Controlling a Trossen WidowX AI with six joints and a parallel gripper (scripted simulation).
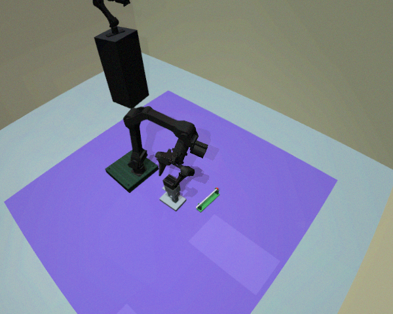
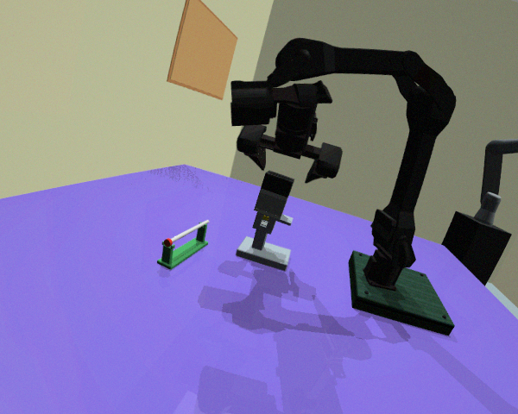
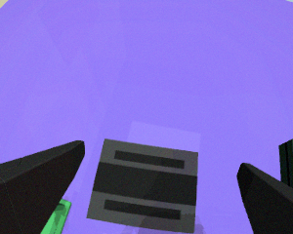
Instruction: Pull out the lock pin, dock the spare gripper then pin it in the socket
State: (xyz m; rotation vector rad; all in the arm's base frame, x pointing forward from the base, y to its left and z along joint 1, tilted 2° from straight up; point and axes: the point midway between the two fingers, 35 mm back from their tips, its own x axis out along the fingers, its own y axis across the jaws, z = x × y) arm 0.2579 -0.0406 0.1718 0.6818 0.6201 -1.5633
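The spare gripper is 60 mm below my gripper tip, 10 mm to the left of it and 10 mm ahead of it. The rest, counted from my gripper tip: grey mount 130 mm below, 20 mm to the left; then green cradle 160 mm below, 150 mm ahead, 100 mm to the left.
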